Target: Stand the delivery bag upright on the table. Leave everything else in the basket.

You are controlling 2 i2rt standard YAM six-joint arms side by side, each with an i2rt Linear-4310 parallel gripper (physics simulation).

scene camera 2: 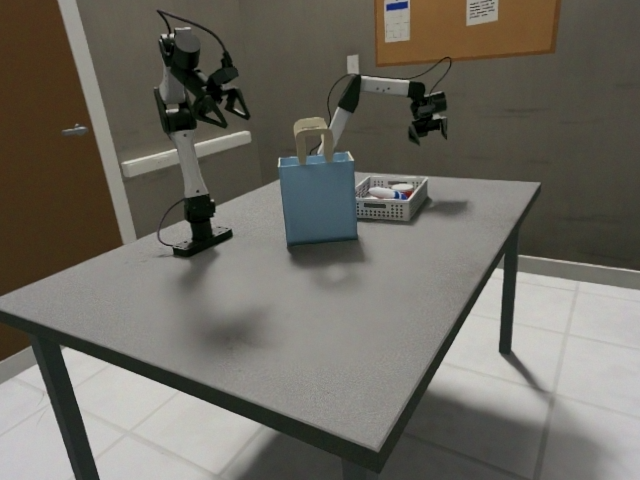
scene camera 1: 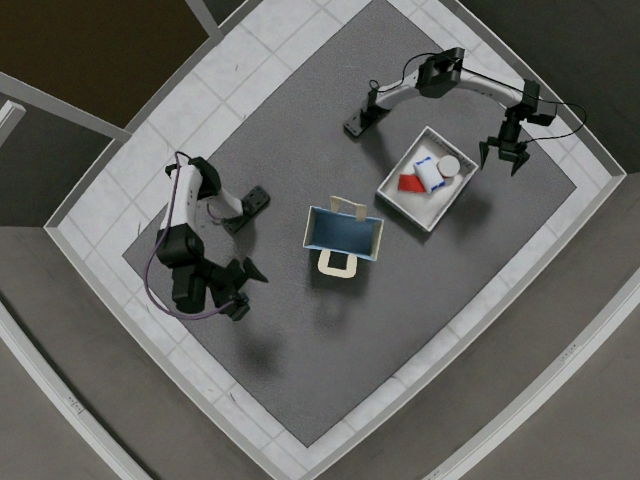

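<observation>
The blue delivery bag [scene camera 1: 341, 233] [scene camera 2: 319, 204] stands upright on the table, its open top up and its cream handles [scene camera 1: 337, 274] [scene camera 2: 310, 124] rising above it. The white basket [scene camera 1: 402, 212] [scene camera 2: 398, 211] stands beside it. It holds a red item [scene camera 1: 409, 183], a white pack with blue ends [scene camera 1: 429, 174] [scene camera 2: 383, 192] and a round white-lidded container [scene camera 1: 448, 165] [scene camera 2: 402, 187]. My right gripper [scene camera 1: 253, 299] [scene camera 2: 237, 122] is open and empty, raised above the table and apart from the bag. My left gripper [scene camera 1: 497, 171] [scene camera 2: 431, 141] is open and empty, raised beyond the basket.
The grey table [scene camera 1: 361, 330] [scene camera 2: 310, 320] carries both arm bases [scene camera 1: 248, 206] [scene camera 1: 364, 117]. The right arm's base [scene camera 2: 202, 241] shows left of the bag in scene camera 2. Walls stand around the table, and a cork board [scene camera 2: 439, 31] hangs at the back.
</observation>
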